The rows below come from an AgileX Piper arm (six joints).
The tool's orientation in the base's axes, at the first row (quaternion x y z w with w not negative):
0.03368, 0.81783, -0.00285, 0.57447
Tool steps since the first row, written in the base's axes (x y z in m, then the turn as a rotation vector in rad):
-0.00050, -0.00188, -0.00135, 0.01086, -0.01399, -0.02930
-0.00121, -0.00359, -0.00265, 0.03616, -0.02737, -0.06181
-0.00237, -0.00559, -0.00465, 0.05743, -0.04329, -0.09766
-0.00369, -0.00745, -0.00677, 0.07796, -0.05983, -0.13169
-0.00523, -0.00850, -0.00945, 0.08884, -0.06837, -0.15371
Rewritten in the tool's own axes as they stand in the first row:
0.00134, -0.00195, 0.00007, 0.02314, -0.01432, 0.02077
0.00271, -0.00374, -0.00008, 0.04446, -0.02730, 0.05617
0.00488, -0.00587, -0.00040, 0.07015, -0.04316, 0.08903
0.00722, -0.00788, -0.00084, 0.09434, -0.05963, 0.12060
0.01021, -0.00911, -0.00133, 0.11092, -0.06826, 0.13868

